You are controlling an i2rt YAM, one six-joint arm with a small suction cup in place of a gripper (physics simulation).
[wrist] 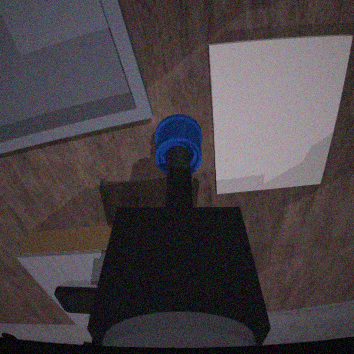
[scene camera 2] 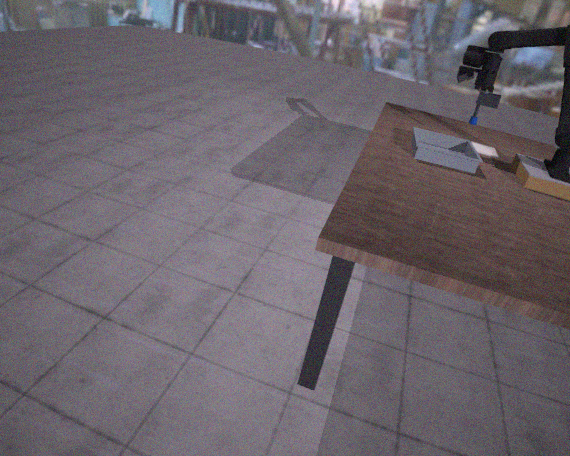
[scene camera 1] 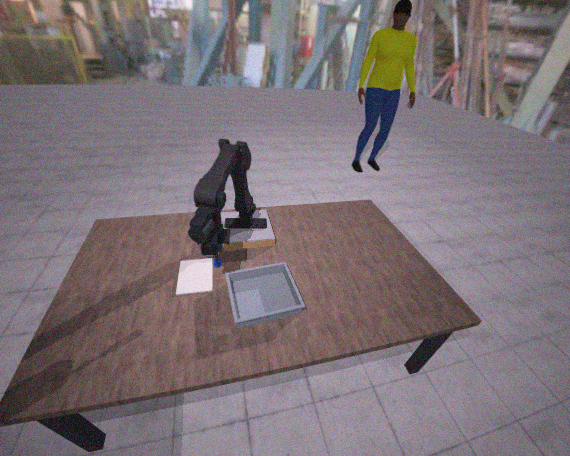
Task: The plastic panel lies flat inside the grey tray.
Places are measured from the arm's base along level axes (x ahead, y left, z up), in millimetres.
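Where they show: hand, tool point: [wrist: 178,135] [scene camera 2: 472,123] [scene camera 1: 217,264]; arm's base, link origin: [scene camera 2: 556,171] [scene camera 1: 245,224].
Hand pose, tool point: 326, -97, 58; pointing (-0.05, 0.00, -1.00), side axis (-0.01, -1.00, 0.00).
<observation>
Each offset is from my tool point to the top centre of the thing, as dx, dy, dz. Level surfaces: height alone.
The plastic panel {-48, -102, -103} [scene camera 1: 195,276] [scene camera 2: 485,149] [wrist: 277,112] is a thin white rectangle lying flat on the table, beside the grey tray and apart from it. The grey tray {+70, +165, -60} [scene camera 1: 295,286] [scene camera 2: 447,161] [wrist: 131,65] is a shallow open box with raised walls; no panel lies in it. My gripper, a blue suction cup [scene camera 1: 217,263] [scene camera 2: 473,121] [wrist: 178,142], hangs above the table with nothing on it. In the wrist view it shows between the tray's corner and the panel's near long edge. It is open.
The arm's base stands on a white-topped block [scene camera 1: 257,234] [scene camera 2: 545,186] [wrist: 50,270] with a tan side, behind the tray. The wooden table {dz -110} [scene camera 1: 360,280] [scene camera 2: 425,220] carries shadows of the arm. A person [scene camera 1: 387,60] in a yellow top is on the floor beyond the table.
</observation>
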